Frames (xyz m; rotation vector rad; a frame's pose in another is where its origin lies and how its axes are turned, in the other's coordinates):
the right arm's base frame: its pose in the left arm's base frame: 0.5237 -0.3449 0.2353 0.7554 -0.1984 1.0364
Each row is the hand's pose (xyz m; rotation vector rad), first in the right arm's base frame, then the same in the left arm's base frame.
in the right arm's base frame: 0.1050 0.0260 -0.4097 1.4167 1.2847 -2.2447
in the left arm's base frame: 0.4775 0.0027 -0.0027 0.7264 2.1981 -0.9504
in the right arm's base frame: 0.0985 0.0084 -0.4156 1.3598 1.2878 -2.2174
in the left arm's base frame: 0.4877 -0.0031 -0.0185 0.7035 2.1655 -0.9089
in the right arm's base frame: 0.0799 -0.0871 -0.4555 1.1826 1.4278 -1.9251
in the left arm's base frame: 0.5501 -0.0177 -0.1019 0.5981 2.1223 -0.5604
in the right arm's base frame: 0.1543 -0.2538 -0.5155 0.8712 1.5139 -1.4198
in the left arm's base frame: 0.7160 0.0259 -0.1884 0.4483 1.9226 0.0002
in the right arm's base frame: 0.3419 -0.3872 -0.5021 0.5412 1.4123 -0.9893
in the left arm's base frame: 0.9269 0.1110 -0.1501 0.3342 1.5676 0.4357
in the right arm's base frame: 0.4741 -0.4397 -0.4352 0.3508 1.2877 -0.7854
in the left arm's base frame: 1.0519 0.1455 -0.0613 0.2850 1.3133 0.6180
